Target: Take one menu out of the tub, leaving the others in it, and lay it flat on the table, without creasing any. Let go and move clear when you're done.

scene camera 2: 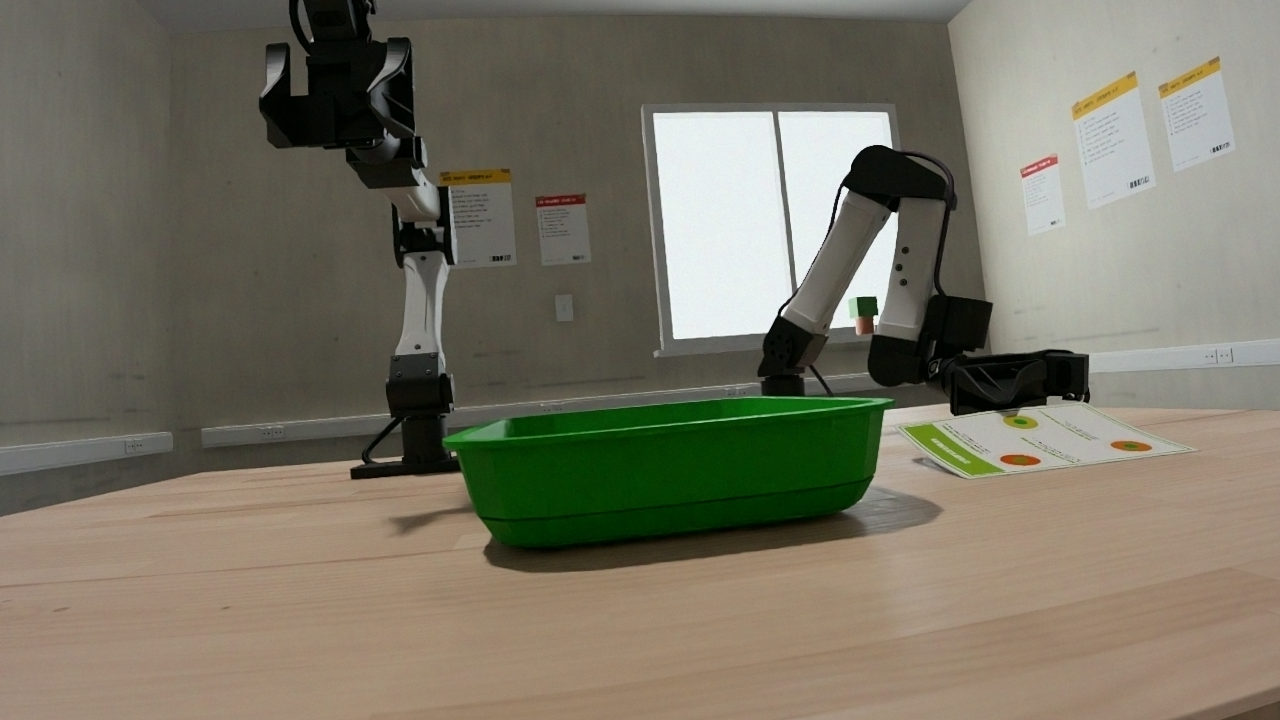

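Note:
A green tub stands on the table in the middle of the picture. Its inside is hidden by its near wall, so menus in it cannot be seen. A white menu with a green band and round orange and green pictures lies outside the tub, to its right. Its left edge looks slightly raised, with a shadow beneath. My left gripper is low over the menu's far edge; whether its fingers hold the menu is hidden. My right gripper is open, high above the table at the upper left.
The right arm's base stands behind the tub at the left. The left arm's upper links rise behind the tub's right end. The table's near edge shows at the lower right. A window and posters are on the walls.

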